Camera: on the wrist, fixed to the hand. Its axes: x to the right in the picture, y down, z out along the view.
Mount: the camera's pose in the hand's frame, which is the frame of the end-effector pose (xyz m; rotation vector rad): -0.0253 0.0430 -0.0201 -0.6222 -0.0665 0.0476
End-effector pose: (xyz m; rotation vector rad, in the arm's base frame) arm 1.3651 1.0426 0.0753 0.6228 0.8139 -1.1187
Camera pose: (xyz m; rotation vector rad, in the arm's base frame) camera 1.3953 1.0857 0.0862 0.0826 1.0205 -0.7758
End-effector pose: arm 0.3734 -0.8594 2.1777 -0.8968 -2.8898 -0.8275
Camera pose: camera 0.4143 -0.8525 2.2119 0.8905 2.3197 1.5391
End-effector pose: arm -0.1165 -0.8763 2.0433 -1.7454 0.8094 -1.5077
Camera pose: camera -0.1407 -0.8823 1.9957 -2.1759 1.3783 -1.2291
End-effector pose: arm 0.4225 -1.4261 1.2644 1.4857 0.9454 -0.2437
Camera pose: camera 0.4275 -1.4122 1.3161 0.9186 0.8311 0.0398
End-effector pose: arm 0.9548 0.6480 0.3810 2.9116 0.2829 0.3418
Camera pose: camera 0.9328 0.6047 0.4041 2.3123 0.0744 0.2770
